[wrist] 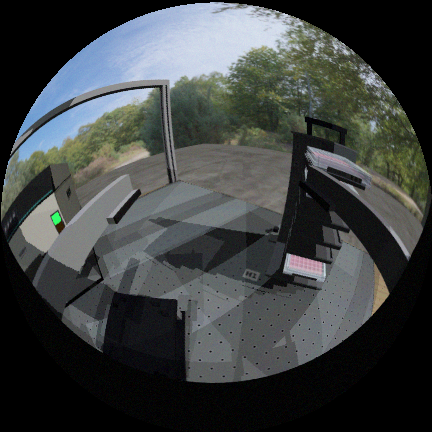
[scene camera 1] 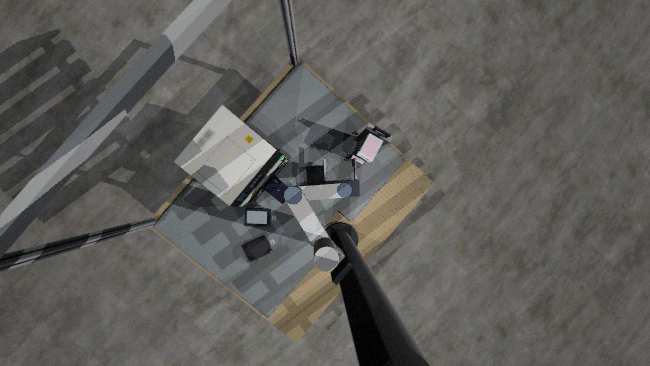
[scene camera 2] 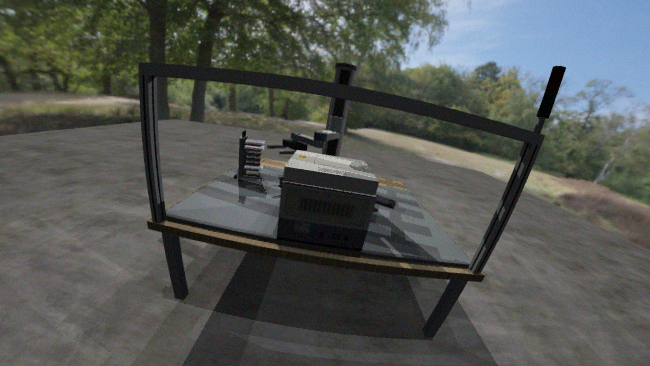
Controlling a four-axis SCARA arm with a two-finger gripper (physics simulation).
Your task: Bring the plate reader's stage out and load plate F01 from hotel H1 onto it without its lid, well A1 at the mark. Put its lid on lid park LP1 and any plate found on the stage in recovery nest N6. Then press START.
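Places are measured from the arm's base along level axes (x ahead, y left, z up), in millimetres.
Pixels of known places: gripper, fingertip midpoint: [wrist: 220,173] [scene camera 1: 339,158] [scene camera 2: 273,149].
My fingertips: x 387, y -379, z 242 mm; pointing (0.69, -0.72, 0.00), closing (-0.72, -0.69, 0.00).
For each thing: its middle in the pictures, then the offset to it from my fingertips. "pt": a spot on its surface instead.
- Hotel H1, body centre: [wrist: 319,200] [scene camera 1: 369,144] [scene camera 2: 248,153] 75 mm down, 78 mm back, 195 mm right
- clear-topped pink plate, body centre: [wrist: 334,158] [scene camera 1: 371,147] 15 mm up, 87 mm back, 156 mm right
- plate reader, body centre: [wrist: 41,233] [scene camera 2: 325,194] [scene camera 1: 240,159] 77 mm down, 420 mm ahead, 370 mm left
- large pale box with a green light, surface spot: [wrist: 56,218] [scene camera 1: 283,158] pt 32 mm down, 234 mm ahead, 204 mm left
- black block, body centre: [wrist: 142,342] [scene camera 1: 316,178] 194 mm down, 22 mm ahead, 164 mm left
- dark navy piece, surface spot: [scene camera 1: 275,188] pt 94 mm down, 165 mm ahead, 368 mm left
- black-framed pale rectangle, surface spot: [scene camera 1: 257,217] pt 207 mm down, 142 mm ahead, 610 mm left
- black holder, body centre: [scene camera 2: 382,200] [scene camera 1: 257,249] 220 mm down, 6 mm ahead, 777 mm left
- frame post, surface spot: [wrist: 168,135] pt 29 mm up, 618 mm ahead, 324 mm right
My gripper [scene camera 1: 340,162] [scene camera 2: 274,149] [wrist: 220,173] is open and empty, raised above the table. Hotel H1 [scene camera 2: 242,157] [wrist: 291,200] is a tall black rack right of centre in the wrist view; my right finger overlaps part of it. A pink plate [wrist: 305,265] sits low in it, and a clear-topped pink plate [scene camera 1: 370,147] [wrist: 335,162] sits near its top. I cannot tell which is F01. The plate reader [scene camera 1: 225,155] [scene camera 2: 327,205] [wrist: 30,227] is a large pale box with a green light [scene camera 1: 283,158] [wrist: 56,218]. Its stage cannot be made out for certain.
A black block [scene camera 1: 315,173] [wrist: 145,335] stands between reader and hotel. A dark navy piece [scene camera 1: 275,188] lies at the reader's front. A black-framed pale rectangle [scene camera 1: 257,217] and a black holder [scene camera 1: 256,248] stand nearby. A frame post [scene camera 1: 289,35] [wrist: 168,135] rises at a table corner.
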